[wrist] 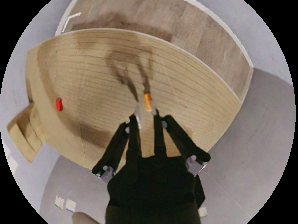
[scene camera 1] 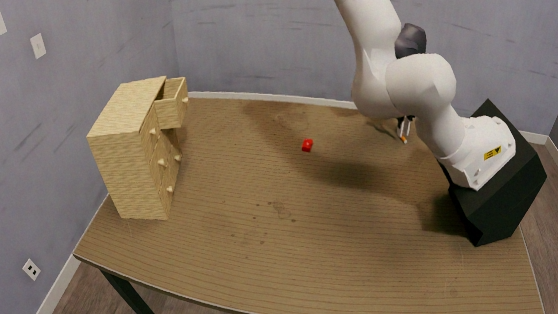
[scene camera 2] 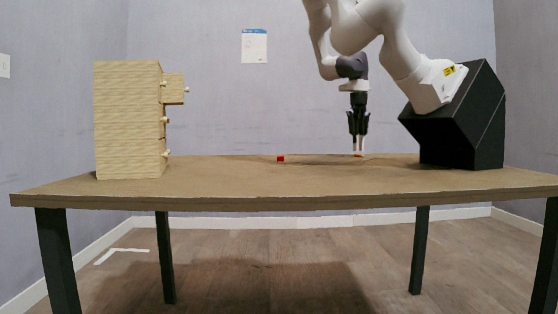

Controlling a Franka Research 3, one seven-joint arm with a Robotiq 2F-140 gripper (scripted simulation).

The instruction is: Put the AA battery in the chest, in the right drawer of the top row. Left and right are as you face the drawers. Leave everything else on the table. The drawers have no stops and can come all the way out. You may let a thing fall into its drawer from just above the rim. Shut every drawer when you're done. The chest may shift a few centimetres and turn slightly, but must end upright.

Scene:
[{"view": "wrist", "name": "my gripper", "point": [145, 106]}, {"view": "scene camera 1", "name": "wooden chest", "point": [115, 141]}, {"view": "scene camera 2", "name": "my gripper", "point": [358, 151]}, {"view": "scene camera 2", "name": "wooden chest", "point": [125, 92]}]

